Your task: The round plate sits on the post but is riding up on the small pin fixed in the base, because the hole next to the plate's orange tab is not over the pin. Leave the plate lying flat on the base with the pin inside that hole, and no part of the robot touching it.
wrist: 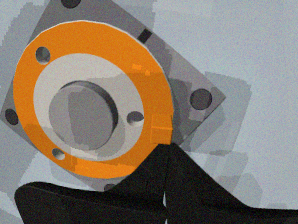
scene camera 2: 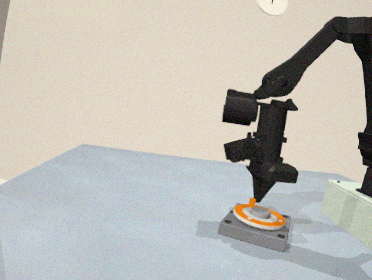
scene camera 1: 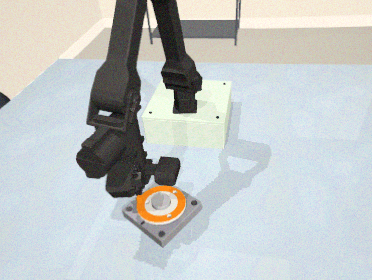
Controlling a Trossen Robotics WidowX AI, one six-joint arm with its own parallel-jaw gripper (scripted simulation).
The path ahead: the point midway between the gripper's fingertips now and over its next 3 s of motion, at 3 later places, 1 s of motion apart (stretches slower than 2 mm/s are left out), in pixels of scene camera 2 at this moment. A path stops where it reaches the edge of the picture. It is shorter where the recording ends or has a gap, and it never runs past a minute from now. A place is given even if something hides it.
My gripper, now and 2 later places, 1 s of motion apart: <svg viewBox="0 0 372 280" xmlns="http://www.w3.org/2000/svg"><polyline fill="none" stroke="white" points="256,202 242,200 244,188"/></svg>
